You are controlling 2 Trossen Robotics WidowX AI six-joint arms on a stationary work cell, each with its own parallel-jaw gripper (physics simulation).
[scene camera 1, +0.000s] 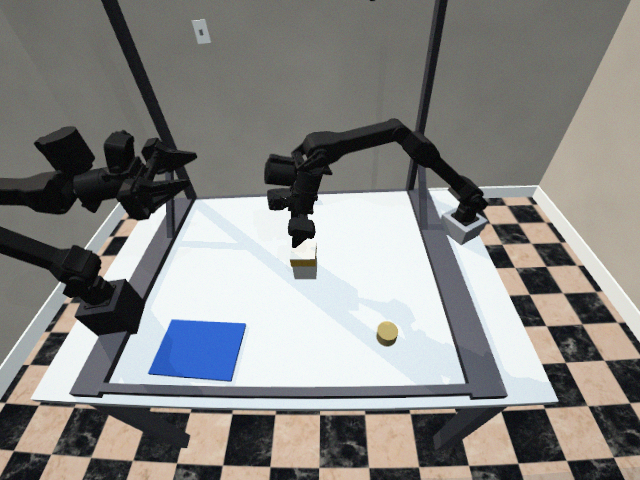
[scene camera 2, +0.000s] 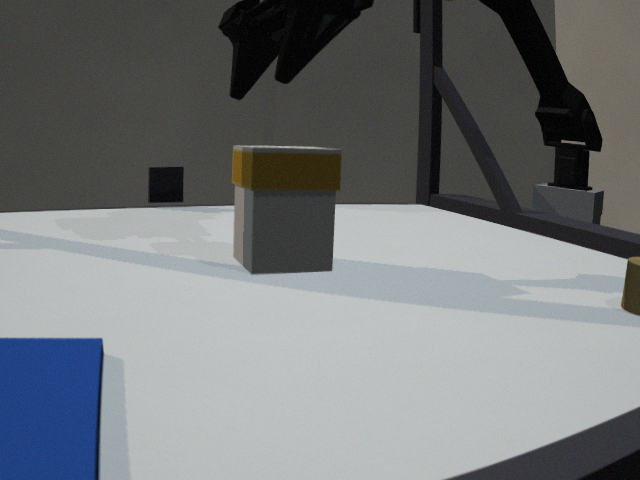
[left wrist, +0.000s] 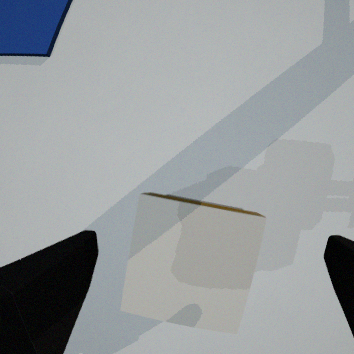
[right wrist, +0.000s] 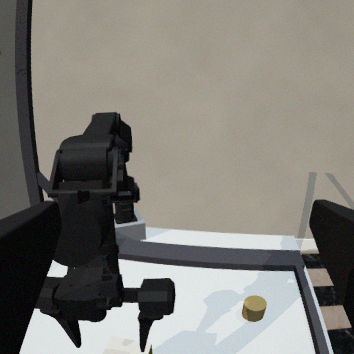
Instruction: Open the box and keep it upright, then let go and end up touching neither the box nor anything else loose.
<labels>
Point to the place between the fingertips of my left gripper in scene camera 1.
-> At 293, 236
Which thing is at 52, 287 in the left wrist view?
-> My left gripper.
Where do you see a dark frame rail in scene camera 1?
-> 440, 390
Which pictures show my right gripper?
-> Scene camera 1 and the right wrist view only.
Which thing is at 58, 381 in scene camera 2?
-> A flat blue square plate.
</labels>
